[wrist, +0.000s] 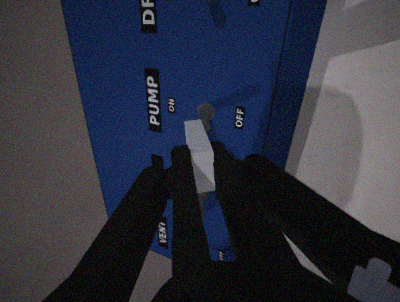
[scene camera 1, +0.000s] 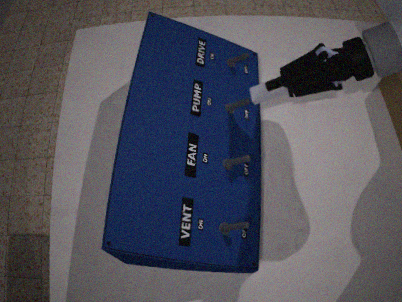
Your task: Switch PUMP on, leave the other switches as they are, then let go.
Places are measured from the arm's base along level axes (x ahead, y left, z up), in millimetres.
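Pixels of known places: gripper, fingertip midpoint: (wrist: 193, 135) (scene camera 1: 252, 96).
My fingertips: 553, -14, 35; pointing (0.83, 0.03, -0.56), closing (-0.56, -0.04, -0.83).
For each thing: its top centre in the pictures, then the offset to it from my fingertips, as dx, dy, dz. Level surfaces: height alone.
- PUMP lever, top centre: (wrist: 190, 124) (scene camera 1: 240, 98) +21, -3, -12
- DRIVE lever, top centre: (scene camera 1: 240, 52) +10, -123, -12
- FAN lever, top centre: (scene camera 1: 239, 156) +32, +117, -12
- VENT lever, top centre: (scene camera 1: 237, 223) +42, +236, -12
- pale table top, surface height: dz -142
The blue switch panel (scene camera 1: 155, 125) (wrist: 115, 150) carries grey levers. The PUMP lever (scene camera 1: 238, 105) (wrist: 205, 111) leans the same way as the others, towards its OFF label in the scene view. The DRIVE lever (scene camera 1: 238, 60), FAN lever (scene camera 1: 237, 162) and VENT lever (scene camera 1: 234, 227) also lean towards OFF. My gripper (scene camera 1: 257, 94) (wrist: 193, 135) is shut and empty, with its pale fingertips together. The tips are right beside the PUMP lever's end and hide part of the lever in the wrist view. I cannot tell whether they touch it.
The panel stands on a pale table top (scene camera 1: 320, 165). The DRIVE lever is on one side of the fingertips and the FAN lever on the other. A tiled floor (scene camera 1: 25, 125) shows beyond the table's edge. Shadows of the gripper fall across the panel.
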